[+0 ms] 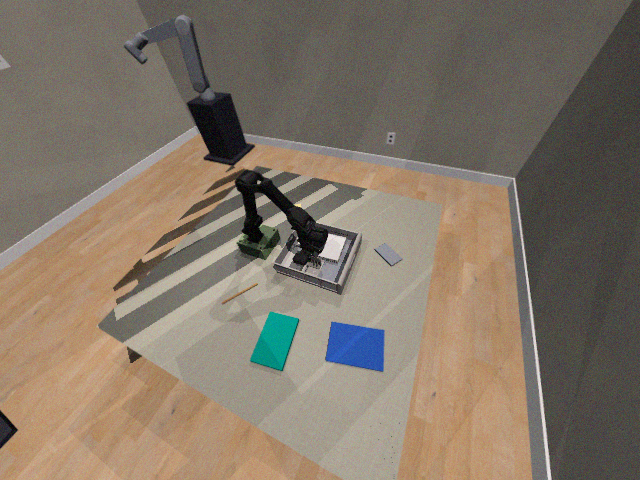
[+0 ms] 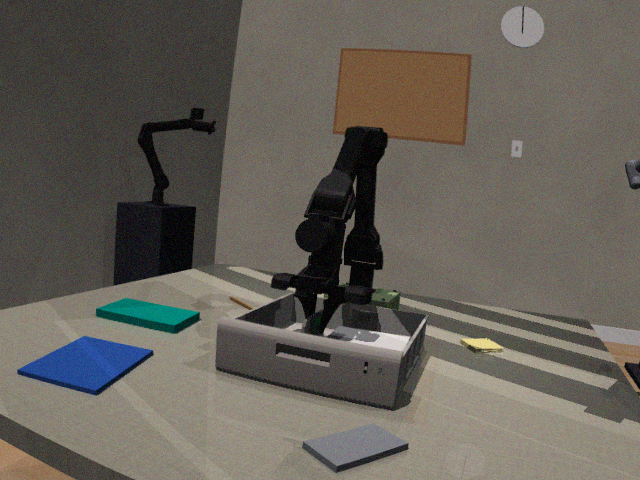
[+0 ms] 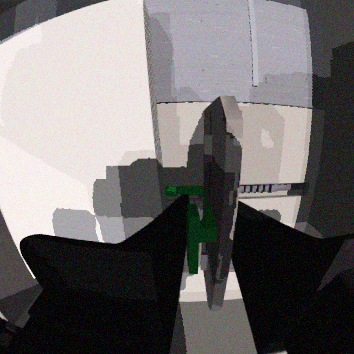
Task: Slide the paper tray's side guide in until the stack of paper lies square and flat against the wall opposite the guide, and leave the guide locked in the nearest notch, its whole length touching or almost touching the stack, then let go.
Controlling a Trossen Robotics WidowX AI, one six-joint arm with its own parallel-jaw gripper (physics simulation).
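Places are measured from the arm's base along level axes (x ahead, y left, z up), in centimetres.
Pixels of known places: gripper, between the fingertips: (image 1: pixel 310 258) (image 2: pixel 315 332) (image 3: pixel 203 201); arm's base, origin of its link: (image 1: pixel 255 237).
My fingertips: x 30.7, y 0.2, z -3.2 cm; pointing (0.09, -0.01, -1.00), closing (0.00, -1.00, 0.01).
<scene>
For each thing: its middle in the pictures, then the offset to it from my fingertips. "spot": a spot on its surface instead.
- grey paper tray, middle of its body: (image 3: pixel 123 159) (image 2: pixel 333 338) (image 1: pixel 319 252) dy +4.6, dx +2.6, dz +0.2 cm
- white paper stack, middle of its body: (image 3: pixel 62 173) (image 2: pixel 363 351) (image 1: pixel 322 245) dy +10.2, dx +1.4, dz -1.5 cm
- side guide, middle of its body: (image 3: pixel 197 207) (image 2: pixel 317 332) (image 1: pixel 310 257) dy +0.3, dx -0.5, dz -0.1 cm
- toothed notch strip, a spot on its surface: (image 3: pixel 262 188) spot: dy -5.8, dx -0.7, dz -3.9 cm
- teal block, middle of its body: (image 2: pixel 148 314) (image 1: pixel 275 339) dy -38.4, dx +2.4, dz -3.7 cm
- blue panel, middle of its body: (image 2: pixel 89 361) (image 1: pixel 355 345) dy -28.1, dx +32.1, dz -4.2 cm
- grey slab, middle of its body: (image 2: pixel 356 446) (image 1: pixel 388 254) dy +18.6, dx +33.3, dz -4.1 cm
- orange stick, middle of its body: (image 2: pixel 246 306) (image 1: pixel 240 293) dy -27.1, dx -23.7, dz -4.2 cm
The grey paper tray (image 1: pixel 349 264) (image 2: pixel 310 366) stands on the table. The white paper stack (image 1: pixel 333 246) (image 2: pixel 388 341) (image 3: pixel 75 95) lies in it; whether it touches the wall opposite the guide is hidden. The side guide (image 3: pixel 221 175) is an upright grey plate, with a gap between it and the stack's near edge. Its green latch (image 3: pixel 205 231) is beside it. My gripper (image 2: pixel 316 327) (image 3: pixel 203 201) points down into the tray, slightly open, its fingers on either side of the guide and latch, holding nothing. Whether a finger touches the latch I cannot tell.
A toothed notch strip (image 3: pixel 262 188) crosses the tray floor. A teal block (image 1: pixel 275 341) (image 2: pixel 147 314), a blue panel (image 1: pixel 355 346) (image 2: pixel 86 363), a grey slab (image 1: pixel 387 254) (image 2: pixel 355 446), an orange stick (image 1: pixel 239 293) and yellow notes (image 2: pixel 481 345) lie around the tray.
</scene>
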